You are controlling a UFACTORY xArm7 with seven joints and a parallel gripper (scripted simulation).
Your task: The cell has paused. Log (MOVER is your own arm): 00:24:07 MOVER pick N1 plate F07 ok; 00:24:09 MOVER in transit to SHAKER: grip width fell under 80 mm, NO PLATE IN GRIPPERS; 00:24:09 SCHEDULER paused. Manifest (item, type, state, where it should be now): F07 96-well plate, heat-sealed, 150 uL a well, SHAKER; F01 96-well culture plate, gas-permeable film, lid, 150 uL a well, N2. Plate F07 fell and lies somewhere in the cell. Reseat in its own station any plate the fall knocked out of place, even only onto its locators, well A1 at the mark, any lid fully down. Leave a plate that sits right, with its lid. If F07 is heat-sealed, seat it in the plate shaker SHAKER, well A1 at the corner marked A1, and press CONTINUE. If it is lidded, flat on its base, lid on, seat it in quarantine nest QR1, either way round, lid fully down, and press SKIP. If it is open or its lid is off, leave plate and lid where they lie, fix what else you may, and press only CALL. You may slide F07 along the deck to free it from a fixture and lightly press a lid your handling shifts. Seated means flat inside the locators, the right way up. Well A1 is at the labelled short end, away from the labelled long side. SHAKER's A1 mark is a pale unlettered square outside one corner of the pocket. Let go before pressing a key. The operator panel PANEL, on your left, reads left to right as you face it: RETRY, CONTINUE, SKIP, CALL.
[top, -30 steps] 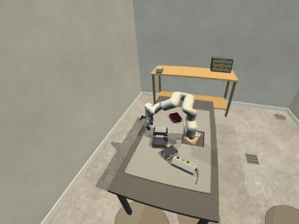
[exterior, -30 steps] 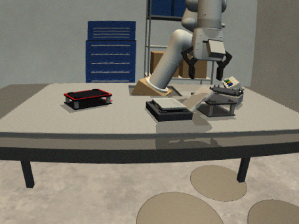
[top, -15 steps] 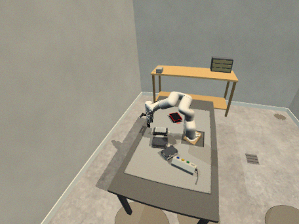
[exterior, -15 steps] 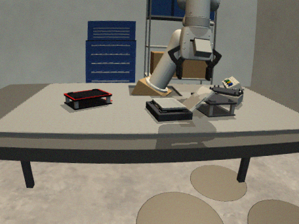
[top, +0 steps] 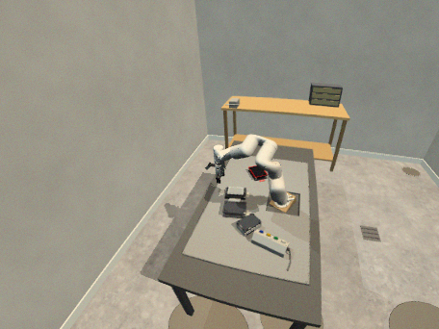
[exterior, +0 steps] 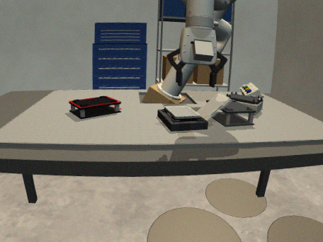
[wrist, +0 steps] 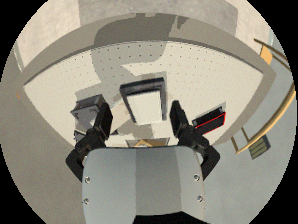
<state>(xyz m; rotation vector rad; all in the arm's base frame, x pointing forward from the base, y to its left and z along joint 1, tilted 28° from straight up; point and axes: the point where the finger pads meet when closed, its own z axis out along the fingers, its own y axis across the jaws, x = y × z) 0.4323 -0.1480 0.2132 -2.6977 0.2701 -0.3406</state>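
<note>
My gripper is now 130 mm past the pale plate, 110 mm to the right of it and 110 mm above it. The rest, counted from my hand: pale lid (120 mm below, 120 mm behind).
</note>
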